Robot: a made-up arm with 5 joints. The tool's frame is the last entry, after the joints. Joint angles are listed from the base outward. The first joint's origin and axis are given. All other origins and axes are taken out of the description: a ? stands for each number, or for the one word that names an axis. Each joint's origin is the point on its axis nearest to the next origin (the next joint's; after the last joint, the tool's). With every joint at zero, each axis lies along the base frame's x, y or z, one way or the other. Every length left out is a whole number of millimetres.
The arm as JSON. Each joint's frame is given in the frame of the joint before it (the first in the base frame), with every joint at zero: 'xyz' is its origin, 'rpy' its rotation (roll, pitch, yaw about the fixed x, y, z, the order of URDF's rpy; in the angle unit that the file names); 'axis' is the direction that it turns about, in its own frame. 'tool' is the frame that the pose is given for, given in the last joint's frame.
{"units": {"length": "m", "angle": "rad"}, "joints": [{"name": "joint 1", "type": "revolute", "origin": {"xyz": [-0.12, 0.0, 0.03], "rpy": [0.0, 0.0, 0.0]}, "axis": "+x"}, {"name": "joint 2", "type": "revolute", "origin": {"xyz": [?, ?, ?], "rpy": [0.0, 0.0, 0.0]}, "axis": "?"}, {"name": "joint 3", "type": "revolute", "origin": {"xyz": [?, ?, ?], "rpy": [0.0, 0.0, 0.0]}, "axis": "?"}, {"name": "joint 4", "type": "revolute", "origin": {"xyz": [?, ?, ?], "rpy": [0.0, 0.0, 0.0]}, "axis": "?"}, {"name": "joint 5", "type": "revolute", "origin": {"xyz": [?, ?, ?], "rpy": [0.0, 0.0, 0.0]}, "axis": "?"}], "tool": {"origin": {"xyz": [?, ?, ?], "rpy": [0.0, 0.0, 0.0]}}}
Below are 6 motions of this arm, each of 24 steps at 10 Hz.
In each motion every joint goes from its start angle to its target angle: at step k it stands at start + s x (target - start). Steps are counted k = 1, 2, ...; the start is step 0. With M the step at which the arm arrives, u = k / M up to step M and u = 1 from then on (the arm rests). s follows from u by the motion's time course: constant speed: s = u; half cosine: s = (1 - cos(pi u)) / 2; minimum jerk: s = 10 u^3 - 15 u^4 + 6 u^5.
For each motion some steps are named. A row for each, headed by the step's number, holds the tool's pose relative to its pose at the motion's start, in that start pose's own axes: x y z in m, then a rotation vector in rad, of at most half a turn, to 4 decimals.
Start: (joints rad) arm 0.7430 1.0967 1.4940 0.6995 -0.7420
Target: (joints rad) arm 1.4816 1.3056 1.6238 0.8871 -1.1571
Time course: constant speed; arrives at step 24
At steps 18, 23, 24:
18: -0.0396 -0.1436 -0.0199 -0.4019 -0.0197 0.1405
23: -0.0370 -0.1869 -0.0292 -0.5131 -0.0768 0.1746
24: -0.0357 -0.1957 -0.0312 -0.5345 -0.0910 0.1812

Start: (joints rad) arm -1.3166 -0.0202 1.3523 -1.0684 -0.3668
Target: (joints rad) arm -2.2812 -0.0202 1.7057 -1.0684 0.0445
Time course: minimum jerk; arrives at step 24
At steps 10, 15, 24:
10: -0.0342 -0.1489 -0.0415 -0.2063 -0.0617 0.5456
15: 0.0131 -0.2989 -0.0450 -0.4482 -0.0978 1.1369
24: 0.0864 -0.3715 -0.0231 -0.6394 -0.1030 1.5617

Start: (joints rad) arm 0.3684 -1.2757 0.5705 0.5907 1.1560
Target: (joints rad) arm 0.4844 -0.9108 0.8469 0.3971 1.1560
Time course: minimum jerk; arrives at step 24
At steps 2, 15, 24:
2: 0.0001 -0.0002 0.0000 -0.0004 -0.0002 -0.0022
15: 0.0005 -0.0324 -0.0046 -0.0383 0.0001 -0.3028
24: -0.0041 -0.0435 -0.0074 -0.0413 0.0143 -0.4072

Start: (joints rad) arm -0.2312 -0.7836 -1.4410 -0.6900 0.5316
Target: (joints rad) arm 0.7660 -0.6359 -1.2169 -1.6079 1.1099
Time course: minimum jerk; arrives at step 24
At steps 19, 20, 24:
19: 0.3642 0.0111 0.1533 -0.2488 -1.2967 0.2417
20: 0.3713 0.0081 0.1659 -0.2675 -1.3305 0.2303
24: 0.3793 0.0040 0.1816 -0.2912 -1.3707 0.2147

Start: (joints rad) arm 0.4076 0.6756 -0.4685 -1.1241 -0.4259
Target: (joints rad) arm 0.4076 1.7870 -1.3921 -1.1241 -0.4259
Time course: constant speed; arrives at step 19
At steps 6, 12, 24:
6: 0.1707 0.0384 -0.0546 -0.0389 -0.2406 -0.3847
12: 0.3651 0.0269 -0.0487 -0.0011 -0.5390 -0.7269
24: 0.5623 -0.0318 0.0560 0.1409 -0.9471 -1.0395

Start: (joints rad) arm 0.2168 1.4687 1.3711 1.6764 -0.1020
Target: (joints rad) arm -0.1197 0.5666 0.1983 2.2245 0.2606
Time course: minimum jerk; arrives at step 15
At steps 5, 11, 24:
5: -0.0355 -0.0893 -0.0486 -0.0263 -0.0894 0.3051
11: 0.0522 -0.3346 -0.1813 -0.6021 -0.3152 0.9562
24: 0.0776 -0.3633 -0.1818 -0.7657 -0.3187 0.9962

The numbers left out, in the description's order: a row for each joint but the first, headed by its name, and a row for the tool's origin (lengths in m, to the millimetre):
joint 2: xyz 0.0 0.05 -0.01, axis -z
joint 3: xyz 0.16 0.05 0.0, axis -x
joint 4: xyz 0.0 0.19 0.04, axis +y
joint 5: xyz -0.04 0.0 -0.18, axis +z
tool: xyz -0.19 -0.01 0.0

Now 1 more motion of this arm.
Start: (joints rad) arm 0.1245 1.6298 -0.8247 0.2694 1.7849
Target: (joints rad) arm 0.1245 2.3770 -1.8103 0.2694 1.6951
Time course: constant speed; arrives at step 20
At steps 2, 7, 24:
2: 0.0047 -0.0087 0.0110 -0.0785 -0.0934 -0.0290
7: 0.0136 -0.0282 0.0458 -0.2891 -0.3179 -0.0771
24: 0.0165 -0.0371 0.1680 -0.9023 -0.8153 -0.0166

